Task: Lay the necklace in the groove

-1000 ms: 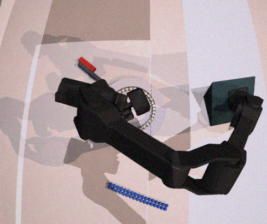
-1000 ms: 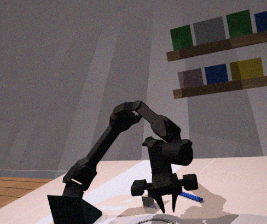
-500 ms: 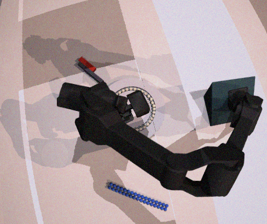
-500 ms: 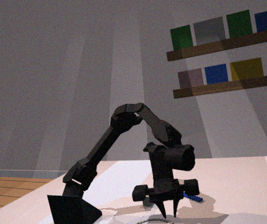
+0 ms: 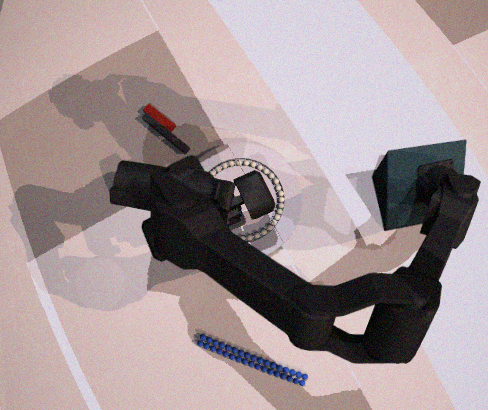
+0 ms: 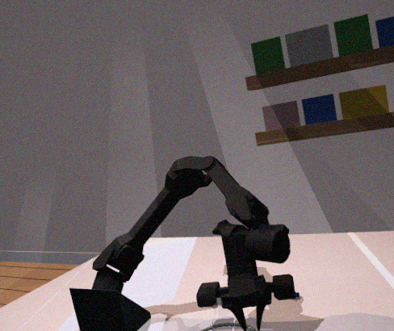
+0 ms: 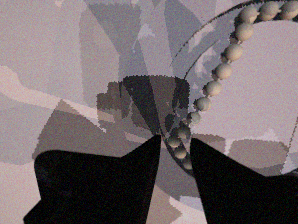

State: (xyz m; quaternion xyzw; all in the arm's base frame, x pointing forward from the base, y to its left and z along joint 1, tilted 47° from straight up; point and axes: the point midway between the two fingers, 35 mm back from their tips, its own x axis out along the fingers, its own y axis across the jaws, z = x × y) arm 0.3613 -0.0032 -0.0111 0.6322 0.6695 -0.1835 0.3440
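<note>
The round bead board is 5 cm behind my gripper tip, 4 cm to the right of it and 1 cm below it. Round my gripper tip: small beige cube (15 cm to the left, 13 cm behind); grey block (20 cm to the right, 6 cm ahead, 1 cm below).
</note>
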